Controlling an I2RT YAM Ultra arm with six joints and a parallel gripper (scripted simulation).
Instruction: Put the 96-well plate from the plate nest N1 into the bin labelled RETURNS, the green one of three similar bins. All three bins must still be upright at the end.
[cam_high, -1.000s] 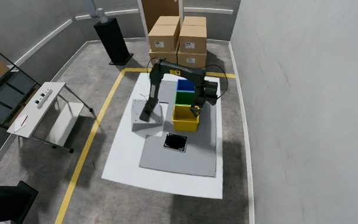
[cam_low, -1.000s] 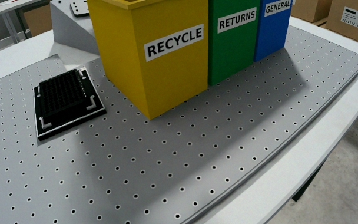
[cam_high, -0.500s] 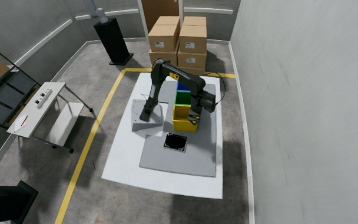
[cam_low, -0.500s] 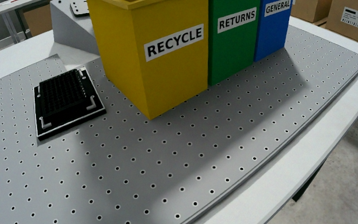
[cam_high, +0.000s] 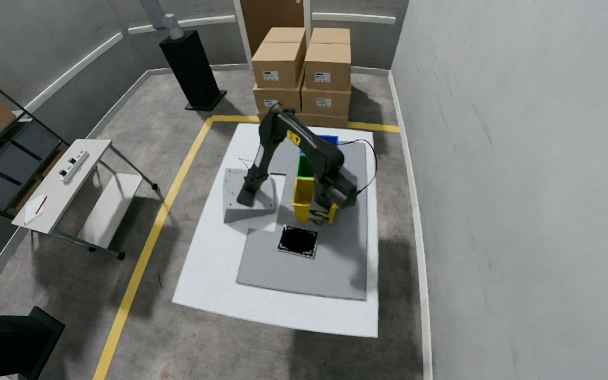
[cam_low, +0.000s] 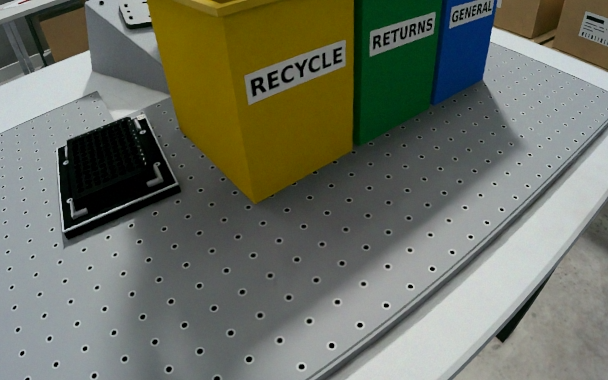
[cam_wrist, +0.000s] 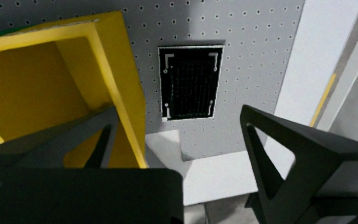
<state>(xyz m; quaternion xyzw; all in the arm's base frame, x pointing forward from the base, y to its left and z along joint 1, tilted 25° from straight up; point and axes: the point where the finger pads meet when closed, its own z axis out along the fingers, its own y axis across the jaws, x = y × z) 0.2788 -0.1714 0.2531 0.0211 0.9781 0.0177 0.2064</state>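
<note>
Right now my hand is 21 cm above the black 96-well plate, 9 cm past it and 6 cm to the left of it. From my hand the other things lie so: green RETURNS bin: 24 cm to the left, 14 cm below, 6 cm behind; then black plate nest N1: 22 cm below, 9 cm behind, 6 cm to the right; then yellow RECYCLE bin: 14 cm below, 11 cm to the left, 4 cm behind.
</note>
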